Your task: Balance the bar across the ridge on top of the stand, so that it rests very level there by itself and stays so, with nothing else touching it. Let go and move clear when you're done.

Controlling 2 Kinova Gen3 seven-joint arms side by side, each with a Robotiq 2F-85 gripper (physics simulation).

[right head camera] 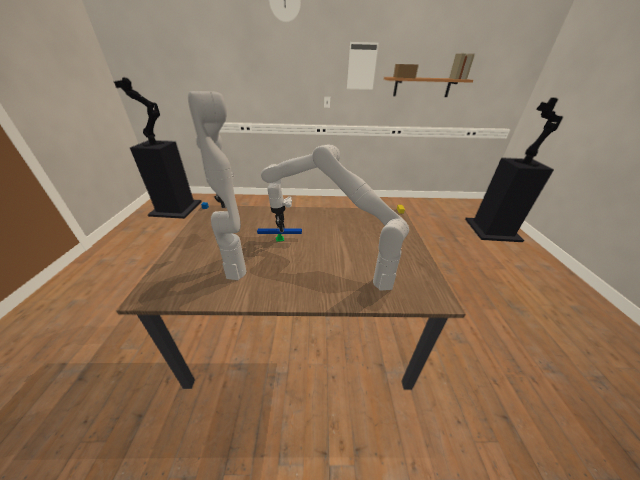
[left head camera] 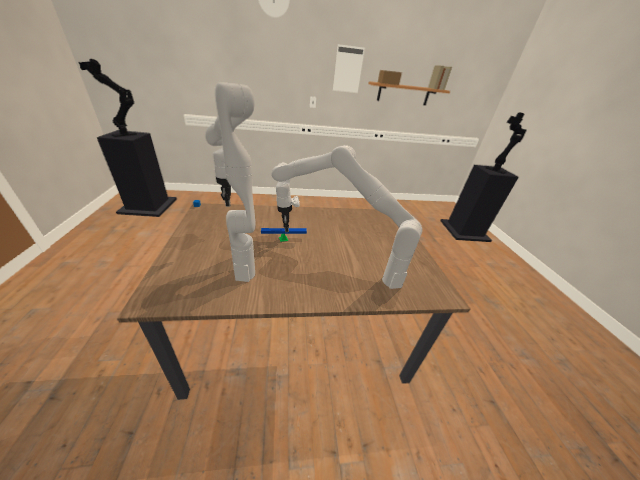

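Seen in the pictures: left gripper, between the fingertips: (right head camera: 224, 207) (left head camera: 228, 206); right gripper, between the fingertips: (right head camera: 282, 230) (left head camera: 287, 230); left arm's base, origin of its link: (right head camera: 236, 272) (left head camera: 245, 274); right arm's base, origin of its link: (right head camera: 382, 282) (left head camera: 391, 281).
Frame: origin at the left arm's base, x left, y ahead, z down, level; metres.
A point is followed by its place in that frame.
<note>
The blue bar (left head camera: 268, 230) @(x -0.046, y 0.289, z -0.062 m) (right head camera: 292, 231) @(x -0.203, y 0.306, z -0.065 m) lies crosswise and looks level, right above the small green stand (left head camera: 283, 238) @(x -0.128, y 0.294, z -0.016 m) (right head camera: 279, 238) @(x -0.128, y 0.294, z -0.016 m). Its underside seems to meet the stand's top, but the contact is too small to make out. My right gripper (left head camera: 286, 228) @(x -0.143, y 0.312, z -0.062 m) (right head camera: 281, 228) @(x -0.143, y 0.312, z -0.062 m) points down at the bar's middle, its fingertips overlapping the bar. Whether its fingers grip the bar or stand apart around it does not show. My left gripper (left head camera: 226, 202) @(x 0.146, y 0.258, z -0.203 m) hangs high over the far left of the table, away from the bar; in the right head camera it is mostly hidden behind its arm.
The wooden table (left head camera: 330, 299) @(x -0.400, y -0.098, z 0.000 m) (right head camera: 330, 299) @(x -0.467, y -0.086, z 0.000 m) carries both arm bases near its front. A blue cube (left head camera: 196, 203) @(x 0.476, y 0.561, z -0.025 m) (right head camera: 205, 205) @(x 0.469, y 0.565, z -0.025 m) shows beyond the far left table corner, and a yellow cube (right head camera: 401, 209) @(x -0.851, y 0.762, z -0.030 m) beyond the far right. Black pedestals (left head camera: 135, 173) (left head camera: 480, 201) with small arms stand behind.
</note>
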